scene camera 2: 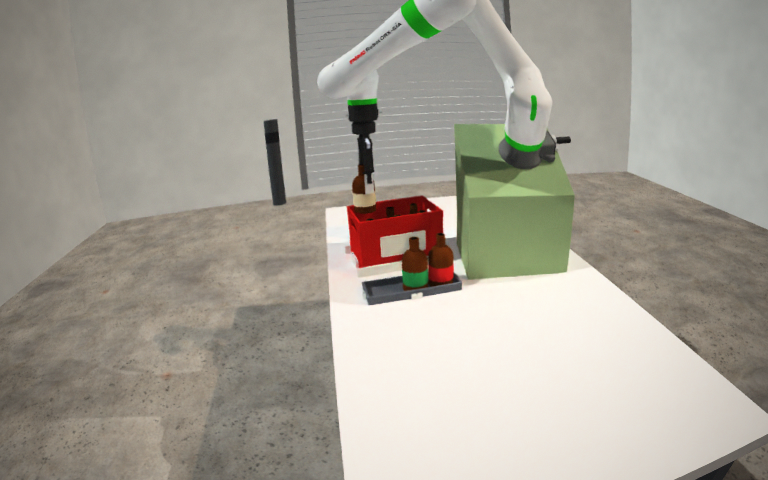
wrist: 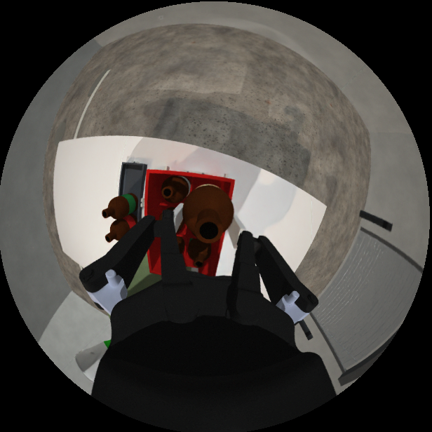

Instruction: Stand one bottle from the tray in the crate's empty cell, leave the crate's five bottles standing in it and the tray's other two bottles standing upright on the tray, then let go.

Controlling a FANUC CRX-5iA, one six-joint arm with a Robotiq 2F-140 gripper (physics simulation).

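Places are measured from the arm's base along level axes (x back, y down, z right), in centimetres.
Pixels of known places: gripper, fingertip midpoint: (scene camera 2: 367, 190); arm's base, origin of the base link: (scene camera 2: 520, 153).
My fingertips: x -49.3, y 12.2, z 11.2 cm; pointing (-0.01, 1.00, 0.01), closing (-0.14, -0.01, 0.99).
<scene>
Ahead of a thing's pixels: the offset from my fingertips to its middle. "*": to the spot under its first point. Level surfaces: height alone.
My gripper (scene camera 2: 369, 185) (wrist: 206, 215) is shut on a brown bottle with a cream label {dx -1.2, dy -1.0, dz -0.2 cm} (scene camera 2: 364, 199) (wrist: 207, 206). The bottle is upright, its base near rim height at the left end of the red crate {dx +7.9, dy +14.7, dz -2.9 cm} (scene camera 2: 366, 246) (wrist: 155, 212) in the scene view. It hides the cell beneath it in the wrist view. Brown bottles stand in the crate, one (wrist: 175, 190) beside the held bottle and another (wrist: 198, 250) nearer the gripper body; others are partly hidden. A green-label bottle {dx +11.0, dy +15.2, dz -26.9 cm} (scene camera 2: 415, 267) (wrist: 119, 207) and a red-label bottle {dx +18.8, dy +15.2, dz -25.7 cm} (scene camera 2: 441, 264) (wrist: 119, 230) stand upright on the dark tray {* dx +0.8, dy +23.0, dz -25.8 cm} (scene camera 2: 380, 289) (wrist: 132, 176).
The tray lies in front of the crate on the white table {dy +23.5 cm} (scene camera 2: 481, 367) (wrist: 85, 175). A green block (scene camera 2: 516, 234) under the arm base stands right of the crate. A dark post (scene camera 2: 275, 164) shows left of the table in the scene view.
</scene>
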